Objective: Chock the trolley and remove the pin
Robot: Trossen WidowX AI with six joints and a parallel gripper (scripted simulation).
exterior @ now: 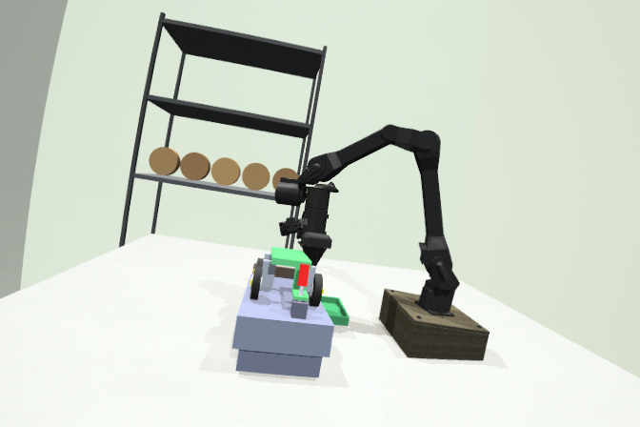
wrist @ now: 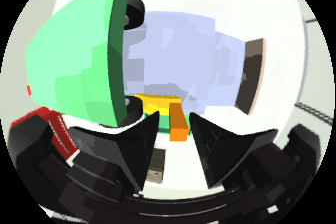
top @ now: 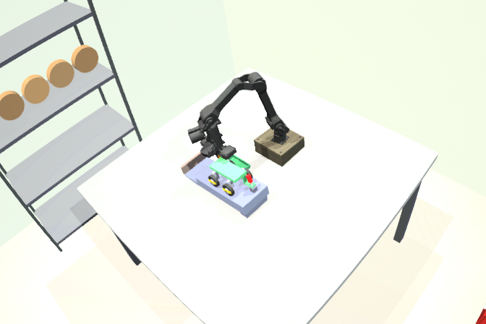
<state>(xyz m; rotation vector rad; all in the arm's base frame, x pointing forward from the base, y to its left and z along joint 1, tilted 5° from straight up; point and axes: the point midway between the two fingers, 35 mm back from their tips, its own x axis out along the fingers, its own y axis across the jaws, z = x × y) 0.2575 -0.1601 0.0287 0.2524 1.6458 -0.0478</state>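
Now: the yellow chock 10 mm ahead of my gripper tip, 20 mm to the left of it and 10 mm below it. The rest, counted from my gripper tip: trolley (80 mm ahead, 100 mm to the left, 30 mm above); then lavender ramp (80 mm ahead, 100 mm to the left, 40 mm below); then green tray (60 mm behind, 20 mm to the left, 100 mm below).
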